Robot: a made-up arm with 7 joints. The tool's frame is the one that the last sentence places.
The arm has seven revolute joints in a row. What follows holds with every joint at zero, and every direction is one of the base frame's. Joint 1 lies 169.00 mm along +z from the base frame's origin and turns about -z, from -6.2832 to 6.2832 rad. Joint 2 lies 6.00 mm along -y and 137.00 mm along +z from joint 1 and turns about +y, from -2.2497 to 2.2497 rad. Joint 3 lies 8.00 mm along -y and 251.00 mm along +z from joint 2 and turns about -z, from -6.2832 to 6.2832 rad. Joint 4 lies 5.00 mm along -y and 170.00 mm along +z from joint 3 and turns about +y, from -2.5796 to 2.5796 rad. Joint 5 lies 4.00 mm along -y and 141.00 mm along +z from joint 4 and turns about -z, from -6.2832 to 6.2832 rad. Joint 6 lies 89.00 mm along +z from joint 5 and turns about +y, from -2.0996 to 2.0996 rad. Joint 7 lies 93.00 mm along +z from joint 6 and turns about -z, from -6.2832 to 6.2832 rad. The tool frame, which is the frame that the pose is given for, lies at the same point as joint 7; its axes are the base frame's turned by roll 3.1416, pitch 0.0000 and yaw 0.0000 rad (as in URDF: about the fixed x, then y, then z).
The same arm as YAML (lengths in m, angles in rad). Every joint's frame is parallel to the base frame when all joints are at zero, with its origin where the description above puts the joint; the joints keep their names.
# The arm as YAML. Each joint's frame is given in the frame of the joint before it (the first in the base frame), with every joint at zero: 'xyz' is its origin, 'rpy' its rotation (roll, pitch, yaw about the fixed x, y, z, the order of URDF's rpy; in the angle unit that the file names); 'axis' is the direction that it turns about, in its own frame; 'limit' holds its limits. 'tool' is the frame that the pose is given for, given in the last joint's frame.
units:
  length: m
  angle: rad
joints:
  - name: joint 1
    type: revolute
    origin:
      xyz: [0.0, 0.0, 0.169]
      rpy: [0.0, 0.0, 0.0]
    axis: "-z"
    limit:
      lower: -6.2832
      upper: 6.2832
  - name: joint 2
    type: revolute
    origin:
      xyz: [0.0, -0.006, 0.137]
      rpy: [0.0, 0.0, 0.0]
    axis: "+y"
    limit:
      lower: -2.2497
      upper: 2.2497
  - name: joint 3
    type: revolute
    origin:
      xyz: [0.0, -0.008, 0.251]
      rpy: [0.0, 0.0, 0.0]
    axis: "-z"
    limit:
      lower: -6.2832
      upper: 6.2832
  - name: joint 4
    type: revolute
    origin:
      xyz: [0.0, -0.005, 0.17]
      rpy: [0.0, 0.0, 0.0]
    axis: "+y"
    limit:
      lower: -2.5796
      upper: 2.5796
  - name: joint 5
    type: revolute
    origin:
      xyz: [0.0, -0.004, 0.141]
      rpy: [0.0, 0.0, 0.0]
    axis: "-z"
    limit:
      lower: -6.2832
      upper: 6.2832
  - name: joint 6
    type: revolute
    origin:
      xyz: [0.0, 0.0, 0.089]
      rpy: [0.0, 0.0, 0.0]
    axis: "+y"
    limit:
      lower: -2.0996
      upper: 2.0996
  - name: joint 7
    type: revolute
    origin:
      xyz: [0.0, 0.0, 0.093]
      rpy: [0.0, 0.0, 0.0]
    axis: "-z"
    limit:
      lower: -6.2832
      upper: 6.2832
tool:
  origin:
    xyz: [0.0, 0.0, 0.0]
    rpy: [-3.1416, 0.0, 0.0]

